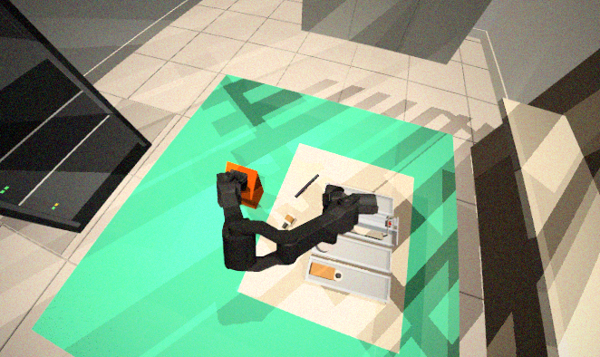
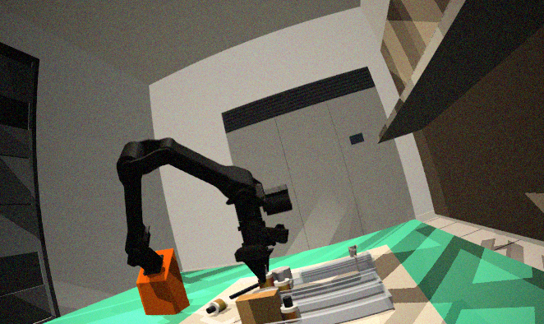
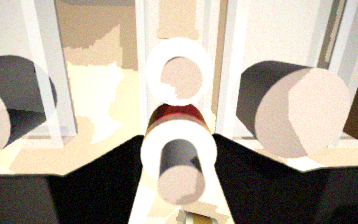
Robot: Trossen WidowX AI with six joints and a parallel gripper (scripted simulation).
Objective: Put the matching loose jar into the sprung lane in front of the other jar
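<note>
Now: the grey lane rack 140 mm ahead of my gripper tip, 30 mm to the left of it and 40 mm below it. The rest, counted from my gripper tip: brown box 30 mm ahead, 170 mm to the right, 20 mm below; pusher plate 140 mm ahead, 40 mm to the left, 10 mm below; black rod 100 mm behind, 130 mm to the left, 50 mm below.
</note>
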